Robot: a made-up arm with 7 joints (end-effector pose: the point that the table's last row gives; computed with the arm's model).
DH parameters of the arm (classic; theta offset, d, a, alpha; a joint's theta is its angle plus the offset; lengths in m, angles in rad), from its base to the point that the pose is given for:
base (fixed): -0.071 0 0 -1.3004
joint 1: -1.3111 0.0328 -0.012 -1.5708
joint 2: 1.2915 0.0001 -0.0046 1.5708
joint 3: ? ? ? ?
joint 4: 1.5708 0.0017 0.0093 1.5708
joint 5: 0 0.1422 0 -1.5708
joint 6: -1.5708 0 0.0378 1.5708
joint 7: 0 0 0 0
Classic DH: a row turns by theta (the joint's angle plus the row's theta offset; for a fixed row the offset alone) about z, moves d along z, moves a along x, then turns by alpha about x.
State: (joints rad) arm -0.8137 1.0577 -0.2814 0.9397 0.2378 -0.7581 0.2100
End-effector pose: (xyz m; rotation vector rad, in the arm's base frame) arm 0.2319 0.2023 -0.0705 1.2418 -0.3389 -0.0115
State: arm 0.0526 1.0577 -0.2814 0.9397 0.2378 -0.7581 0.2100
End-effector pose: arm 0.0620 0.2467 -0.1869 1.2214 0.5294 -0.3320
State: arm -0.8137 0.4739 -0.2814 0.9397 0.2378 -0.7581 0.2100
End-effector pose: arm 0.2507 0.0760 -0.1516 0.6962 -0.3931 -0.2412
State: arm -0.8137 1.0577 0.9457 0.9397 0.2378 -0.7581 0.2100
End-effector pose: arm 0.1516 0.2861 0.0130 0.6888 -0.8192 1.0746
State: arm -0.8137 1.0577 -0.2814 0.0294 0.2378 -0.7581 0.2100
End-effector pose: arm 0.2231 0.0704 0.0000 1.1085 -1.2017 -0.4482
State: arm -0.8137 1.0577 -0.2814 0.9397 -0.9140 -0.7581 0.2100
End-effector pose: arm 0.2252 0.2221 -0.0514 0.2422 -0.5800 0.5808
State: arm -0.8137 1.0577 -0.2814 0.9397 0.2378 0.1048 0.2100
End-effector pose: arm 0.2265 0.2322 -0.0792 1.3109 0.4018 0.5387
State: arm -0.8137 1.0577 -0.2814 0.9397 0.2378 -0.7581 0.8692
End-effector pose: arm 0.2319 0.2023 -0.0705 1.0818 -0.7337 0.5529
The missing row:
joint 3: 1.5708 -0.133 0.0111 -1.5708
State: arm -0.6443 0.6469 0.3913 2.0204 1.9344 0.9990 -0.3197
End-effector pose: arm 0.0555 0.2090 -0.2257 1.6985 2.5185 -0.1330
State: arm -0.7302 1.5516 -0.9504 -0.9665 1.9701 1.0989 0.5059
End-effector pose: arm 0.1060 0.0133 -0.0157 1.7178 -1.9991 1.0657
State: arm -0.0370 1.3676 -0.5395 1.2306 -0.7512 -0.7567 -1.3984
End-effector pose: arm 0.0606 0.3141 -0.0939 0.5159 1.1710 -0.8900
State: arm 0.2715 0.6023 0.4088 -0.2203 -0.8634 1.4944 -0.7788
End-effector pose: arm 0.0837 0.1571 -0.1501 -0.8936 1.3265 -0.4899
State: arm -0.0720 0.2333 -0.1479 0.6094 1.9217 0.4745 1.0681
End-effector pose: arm 0.1118 0.0860 -0.2569 2.2777 -0.5539 0.1452
